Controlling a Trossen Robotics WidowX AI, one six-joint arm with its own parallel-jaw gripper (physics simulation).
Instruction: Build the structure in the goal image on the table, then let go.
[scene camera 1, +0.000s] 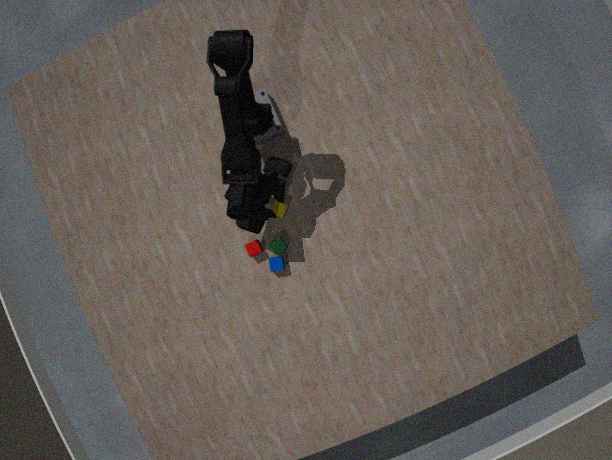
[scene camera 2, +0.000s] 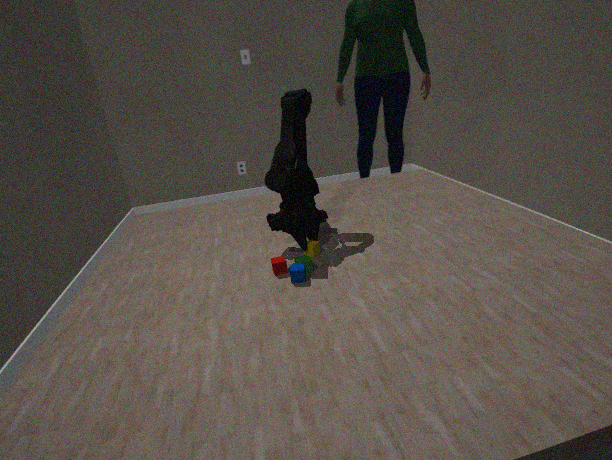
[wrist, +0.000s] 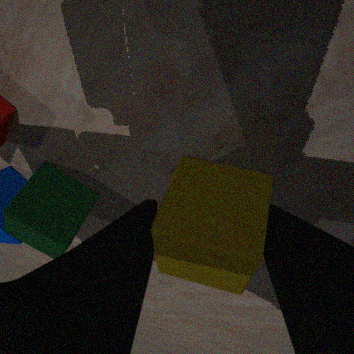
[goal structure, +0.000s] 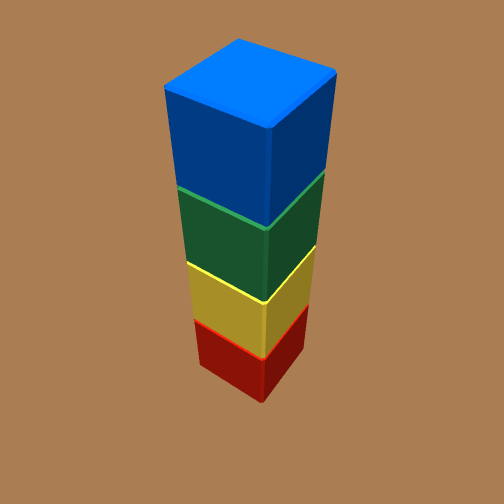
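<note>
My gripper (wrist: 208, 213) points down and is shut on the yellow cube (scene camera 1: 279, 209) (scene camera 2: 313, 248) (wrist: 210, 220), with a black finger at each side of it. The cube sits slightly turned between the fingers, at or close to the table; any gap below it cannot be made out. The green cube (scene camera 1: 278, 245) (scene camera 2: 304, 263) (wrist: 52, 207) lies apart from it, close beside the blue cube (scene camera 1: 276, 263) (scene camera 2: 298, 273) (wrist: 10, 187); whether these two touch is unclear. The red cube (scene camera 1: 253, 248) (scene camera 2: 279, 266) (wrist: 6, 119) stands apart, to their left in both scene views.
The wood-grained table top (scene camera 1: 400, 300) (scene camera 2: 350, 375) bears the cubes and the arm (scene camera 1: 240, 125) (scene camera 2: 295, 150). The arm's dark shadow falls over the yellow and green cubes. A person in a green top (scene camera 2: 382, 45) stands at the back in scene camera 2's view.
</note>
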